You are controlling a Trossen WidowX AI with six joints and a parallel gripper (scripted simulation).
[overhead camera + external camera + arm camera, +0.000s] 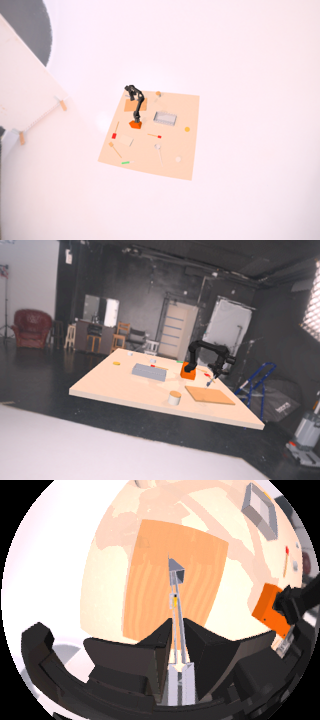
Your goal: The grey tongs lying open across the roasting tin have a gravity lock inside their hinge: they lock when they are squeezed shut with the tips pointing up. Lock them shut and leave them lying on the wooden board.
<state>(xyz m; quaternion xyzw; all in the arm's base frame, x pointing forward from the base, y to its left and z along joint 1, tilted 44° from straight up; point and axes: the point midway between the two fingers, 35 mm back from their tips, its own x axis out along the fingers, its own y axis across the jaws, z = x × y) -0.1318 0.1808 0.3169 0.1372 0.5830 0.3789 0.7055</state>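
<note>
Right now my gripper tip is 150 mm above the wooden board. The rest, counted from my gripper tip: orange disc: 840 mm ahead, 350 mm to the right, 150 mm below; pale plate: 10 mm ahead, 620 mm to the right, 140 mm below; grey roasting tin: 510 mm ahead, 220 mm to the right, 130 mm below.
</note>
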